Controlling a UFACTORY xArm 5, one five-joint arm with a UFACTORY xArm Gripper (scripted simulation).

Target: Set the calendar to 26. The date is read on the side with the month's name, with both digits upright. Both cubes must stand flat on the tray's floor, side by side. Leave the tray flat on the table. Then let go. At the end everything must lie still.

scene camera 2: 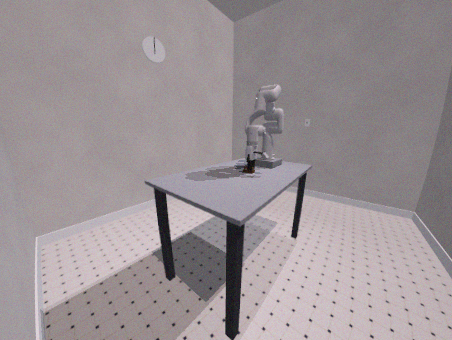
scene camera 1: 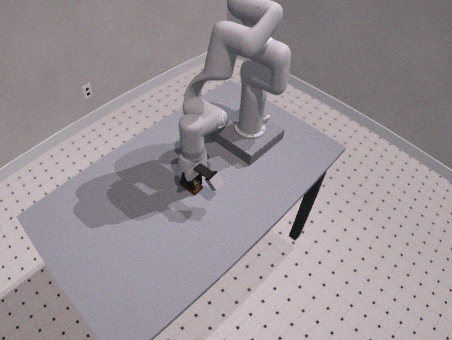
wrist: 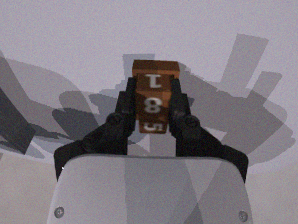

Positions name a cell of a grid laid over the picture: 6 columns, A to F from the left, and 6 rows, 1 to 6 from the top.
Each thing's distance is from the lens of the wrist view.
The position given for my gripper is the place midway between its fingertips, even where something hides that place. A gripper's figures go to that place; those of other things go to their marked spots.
my gripper (wrist: D3): 14 cm
brown cube (wrist: D3): 11 cm
brown wooden tray (wrist: C2): 13 cm
